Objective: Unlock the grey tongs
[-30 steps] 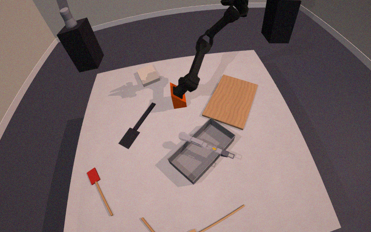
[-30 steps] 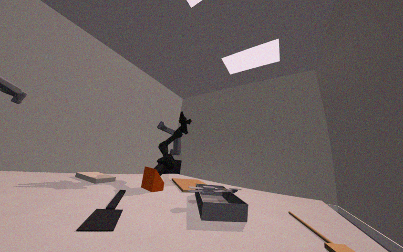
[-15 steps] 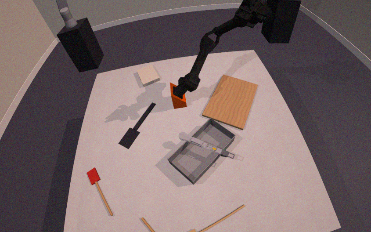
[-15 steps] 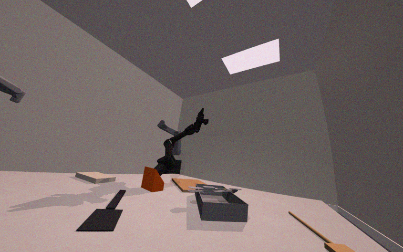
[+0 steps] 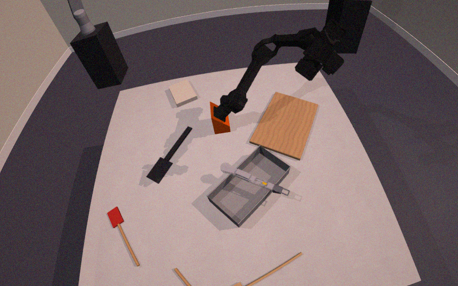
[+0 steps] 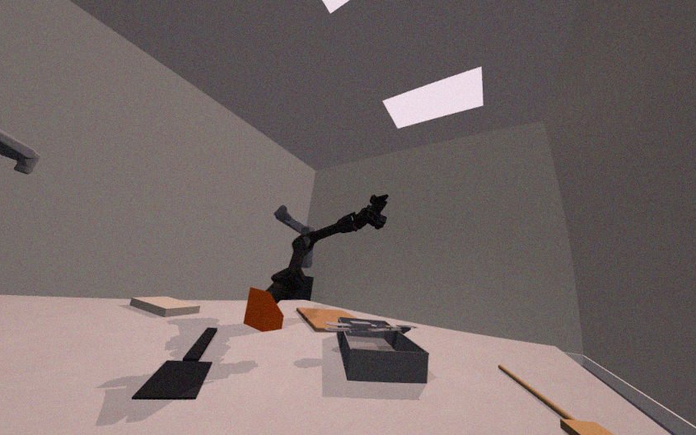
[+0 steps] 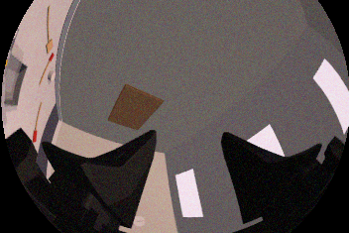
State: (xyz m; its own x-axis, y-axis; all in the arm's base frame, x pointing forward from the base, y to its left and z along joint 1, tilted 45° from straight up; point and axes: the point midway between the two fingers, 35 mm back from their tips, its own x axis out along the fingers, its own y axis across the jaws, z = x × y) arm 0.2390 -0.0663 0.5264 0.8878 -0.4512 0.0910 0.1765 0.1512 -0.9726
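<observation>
Now: gripper tip 460 mm above the yellow lock slider, 160 mm to the left of it and 110 mm short of it. From my gripper tip the other things lie so: wooden board 520 mm below, 220 mm behind; then black spatula 560 mm to the right, 530 mm below, 100 mm behind; then grey roasting tin 500 mm below, 210 mm to the right, 90 mm ahead.
</observation>
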